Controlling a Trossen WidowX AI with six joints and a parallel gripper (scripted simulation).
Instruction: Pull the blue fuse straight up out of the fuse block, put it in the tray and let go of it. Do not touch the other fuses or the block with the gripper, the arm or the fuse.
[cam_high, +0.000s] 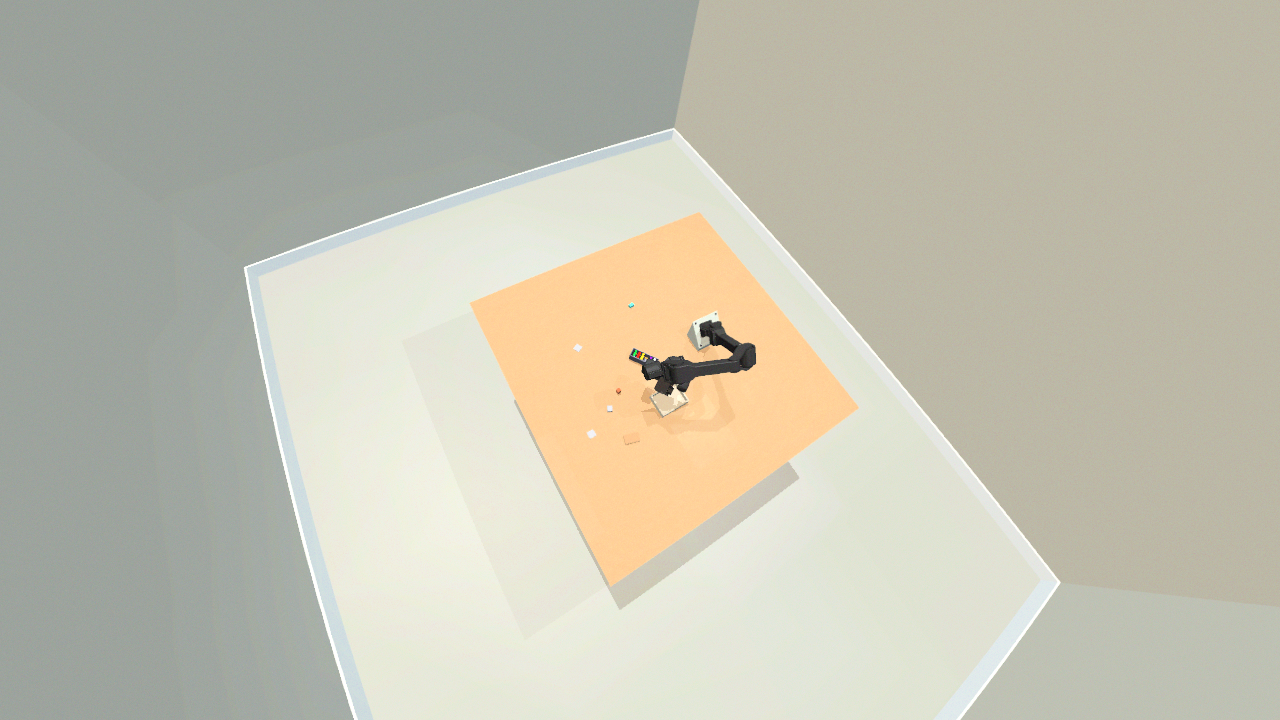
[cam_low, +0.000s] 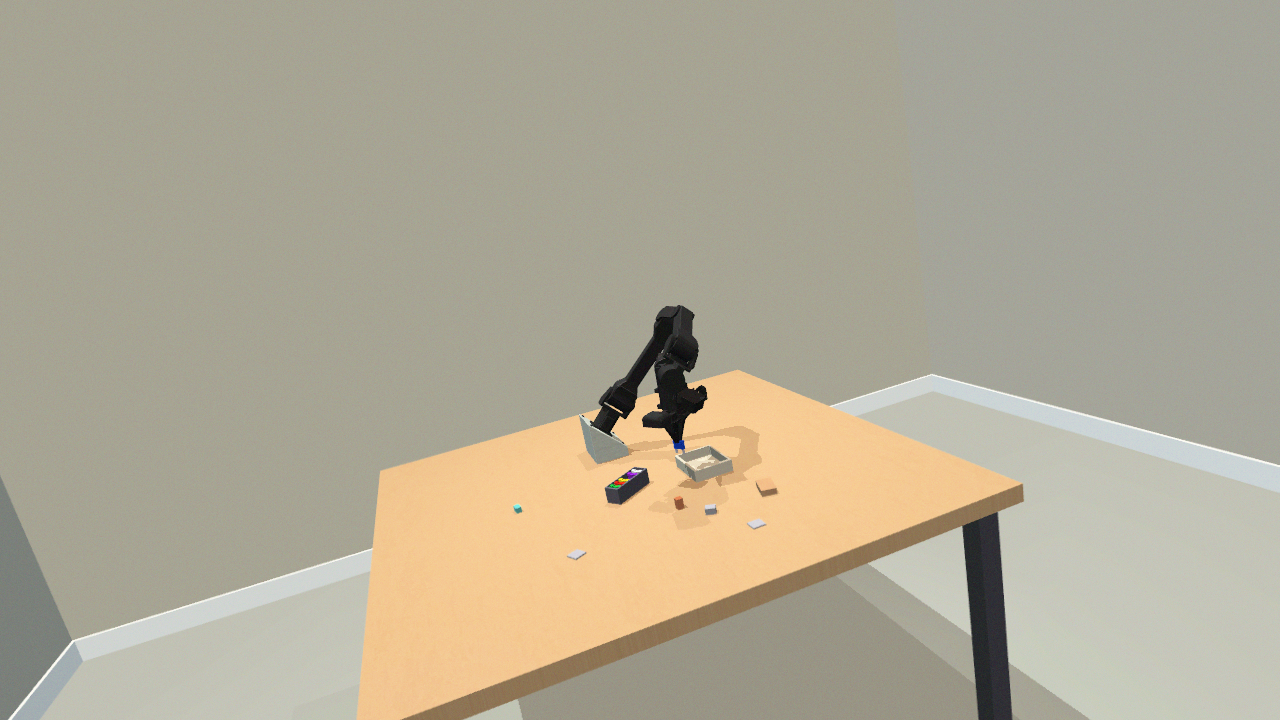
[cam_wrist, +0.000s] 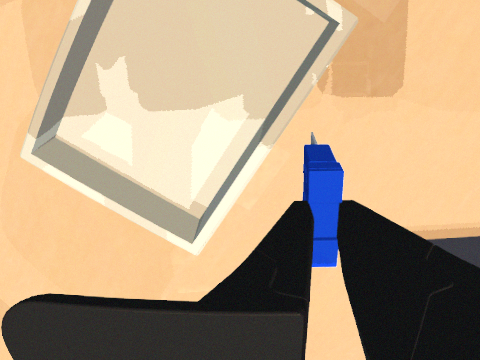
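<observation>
Right now my gripper tip is 90 mm above the tray, 60 mm to the right of it and 20 mm past it. Also, from my gripper tip: blue fuse: 10 mm below.
</observation>
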